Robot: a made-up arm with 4 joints. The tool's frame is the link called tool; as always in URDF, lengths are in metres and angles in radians. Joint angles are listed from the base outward. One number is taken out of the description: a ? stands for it. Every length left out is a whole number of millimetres.
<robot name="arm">
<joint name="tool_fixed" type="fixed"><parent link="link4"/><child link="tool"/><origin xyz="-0.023 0.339 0" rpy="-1.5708 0 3.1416"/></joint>
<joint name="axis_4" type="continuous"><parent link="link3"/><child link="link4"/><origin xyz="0.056 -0.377 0" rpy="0 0 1.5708"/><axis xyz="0 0 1"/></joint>
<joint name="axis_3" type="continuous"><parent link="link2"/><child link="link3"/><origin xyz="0.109 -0.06 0" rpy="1.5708 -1.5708 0"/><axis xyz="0 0 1"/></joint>
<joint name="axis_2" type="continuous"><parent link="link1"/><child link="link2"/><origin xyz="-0.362 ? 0" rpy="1.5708 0 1.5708"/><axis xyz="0 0 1"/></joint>
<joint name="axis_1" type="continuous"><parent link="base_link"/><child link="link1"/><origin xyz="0 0.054 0.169" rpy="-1.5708 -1.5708 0"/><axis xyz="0 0 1"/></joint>
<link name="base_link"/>
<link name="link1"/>
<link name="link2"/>
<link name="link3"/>
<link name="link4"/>
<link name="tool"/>
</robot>
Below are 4 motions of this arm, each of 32 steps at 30 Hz.
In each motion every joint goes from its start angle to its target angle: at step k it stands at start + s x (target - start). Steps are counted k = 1, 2, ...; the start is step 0. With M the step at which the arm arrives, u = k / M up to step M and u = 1 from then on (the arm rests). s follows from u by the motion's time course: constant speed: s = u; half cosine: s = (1 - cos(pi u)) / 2; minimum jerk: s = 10 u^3 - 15 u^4 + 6 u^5.
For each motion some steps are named. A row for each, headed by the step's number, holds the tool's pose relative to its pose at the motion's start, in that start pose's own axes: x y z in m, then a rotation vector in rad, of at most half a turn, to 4 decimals.
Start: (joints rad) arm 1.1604 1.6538 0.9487 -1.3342
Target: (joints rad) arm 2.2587 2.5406 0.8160 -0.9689
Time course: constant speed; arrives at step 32
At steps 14, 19, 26, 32:
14: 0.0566 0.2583 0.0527 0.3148 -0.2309 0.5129
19: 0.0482 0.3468 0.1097 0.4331 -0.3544 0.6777
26: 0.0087 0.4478 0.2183 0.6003 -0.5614 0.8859
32: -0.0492 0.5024 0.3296 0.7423 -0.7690 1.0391

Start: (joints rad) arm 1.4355 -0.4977 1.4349 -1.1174
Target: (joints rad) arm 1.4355 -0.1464 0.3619 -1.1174
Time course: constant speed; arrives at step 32
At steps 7, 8, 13, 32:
7: 0.0056 0.0189 -0.0339 0.0153 0.2346 0.0755
8: 0.0057 0.0218 -0.0387 0.0161 0.2681 0.0866
13: 0.0031 0.0360 -0.0623 0.0143 0.4352 0.1431
32: -0.0440 0.0815 -0.1360 -0.0801 1.0615 0.3598

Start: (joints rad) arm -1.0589 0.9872 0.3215 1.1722
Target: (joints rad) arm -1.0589 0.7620 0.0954 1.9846
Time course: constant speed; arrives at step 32
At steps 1, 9, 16, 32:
1: 0.0039 -0.0056 -0.0005 -0.0070 -0.0183 -0.0005
9: 0.0338 -0.0502 0.0018 -0.0634 -0.1648 0.0003
16: 0.0581 -0.0887 0.0126 -0.1127 -0.2928 0.0078
32: 0.1031 -0.1690 0.0658 -0.2231 -0.5838 0.0490

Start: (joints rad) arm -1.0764 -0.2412 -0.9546 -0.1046
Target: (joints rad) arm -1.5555 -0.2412 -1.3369 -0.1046
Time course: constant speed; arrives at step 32
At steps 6, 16, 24, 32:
6: 0.0074 0.0175 0.0396 0.0098 -0.0156 0.0191
16: 0.0124 0.0458 0.1065 0.0231 -0.0415 0.0522
24: 0.0096 0.0673 0.1599 0.0307 -0.0624 0.0797
32: 0.0010 0.0877 0.2125 0.0357 -0.0833 0.1077

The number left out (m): 0.038
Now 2 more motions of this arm.
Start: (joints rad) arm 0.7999 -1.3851 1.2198 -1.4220
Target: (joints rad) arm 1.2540 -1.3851 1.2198 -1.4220
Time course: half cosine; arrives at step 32
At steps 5, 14, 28, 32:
5: -0.0016 -0.0086 -0.0003 -0.0258 0.0050 -0.0053
14: -0.0116 -0.0582 0.0022 -0.1760 0.0337 -0.0361
28: -0.0307 -0.1358 0.0228 -0.4206 0.0807 -0.0862
32: -0.0321 -0.1408 0.0249 -0.4372 0.0838 -0.0896

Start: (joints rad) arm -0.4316 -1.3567 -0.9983 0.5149
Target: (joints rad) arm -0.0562 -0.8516 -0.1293 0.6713
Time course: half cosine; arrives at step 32
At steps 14, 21, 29, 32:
14: 0.1433 -0.0414 0.1432 -0.1949 -0.3635 0.1567
21: 0.2061 0.0051 0.2657 -0.2985 -0.6334 0.3457
29: 0.2138 0.0744 0.3400 -0.3322 -0.8083 0.5082
32: 0.2129 0.0816 0.3457 -0.3333 -0.8229 0.5234

